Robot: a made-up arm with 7 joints. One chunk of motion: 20 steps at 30 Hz.
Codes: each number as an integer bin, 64 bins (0 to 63) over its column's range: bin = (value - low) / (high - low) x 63, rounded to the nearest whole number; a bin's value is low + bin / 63 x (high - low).
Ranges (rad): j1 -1.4..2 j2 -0.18..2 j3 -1.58..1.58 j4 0..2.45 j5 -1.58..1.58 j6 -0.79..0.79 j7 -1.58..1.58
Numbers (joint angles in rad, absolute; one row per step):
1: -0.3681 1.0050 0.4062 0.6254 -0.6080 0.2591 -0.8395
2: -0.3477 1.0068 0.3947 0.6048 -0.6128 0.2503 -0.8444
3: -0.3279 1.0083 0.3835 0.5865 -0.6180 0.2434 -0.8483
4: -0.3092 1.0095 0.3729 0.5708 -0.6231 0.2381 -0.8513
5: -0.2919 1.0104 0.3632 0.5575 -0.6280 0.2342 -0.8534
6: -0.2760 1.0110 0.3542 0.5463 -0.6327 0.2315 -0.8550
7: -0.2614 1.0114 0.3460 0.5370 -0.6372 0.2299 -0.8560
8: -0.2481 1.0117 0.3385 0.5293 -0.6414 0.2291 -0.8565
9: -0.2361 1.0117 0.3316 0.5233 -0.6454 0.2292 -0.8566
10: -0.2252 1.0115 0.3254 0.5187 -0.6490 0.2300 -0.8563
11: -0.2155 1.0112 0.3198 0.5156 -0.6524 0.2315 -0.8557
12: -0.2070 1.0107 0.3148 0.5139 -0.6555 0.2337 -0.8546
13: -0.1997 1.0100 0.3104 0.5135 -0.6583 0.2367 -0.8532
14: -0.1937 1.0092 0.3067 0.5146 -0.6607 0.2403 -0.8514
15: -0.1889 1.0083 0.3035 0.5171 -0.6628 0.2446 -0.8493
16: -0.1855 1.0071 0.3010 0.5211 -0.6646 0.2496 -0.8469
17: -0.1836 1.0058 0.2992 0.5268 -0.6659 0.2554 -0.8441
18: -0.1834 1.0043 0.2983 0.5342 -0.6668 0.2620 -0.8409
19: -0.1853 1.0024 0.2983 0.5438 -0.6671 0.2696 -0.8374
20: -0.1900 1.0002 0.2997 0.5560 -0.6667 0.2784 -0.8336
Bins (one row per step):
1: 19 34 40 16 19 42 15
2: 19 34 39 16 19 41 15
3: 20 34 39 15 19 41 15
4: 20 34 39 15 19 41 15
5: 21 34 39 14 19 41 14
6: 21 34 39 14 19 41 14
7: 21 34 38 14 19 41 14
8: 21 34 38 14 19 41 14
9: 22 34 38 13 19 41 14
10: 22 34 38 13 19 41 14
11: 22 34 38 13 18 41 14
12: 22 34 38 13 18 41 14
13: 22 34 38 13 18 41 14
14: 22 34 38 13 18 41 15
15: 22 34 38 13 18 41 15
16: 23 34 38 13 18 41 15
17: 23 34 37 14 18 42 15
18: 23 34 37 14 18 42 15
19: 23 34 37 14 18 42 15
20: 22 34 37 14 18 43 15

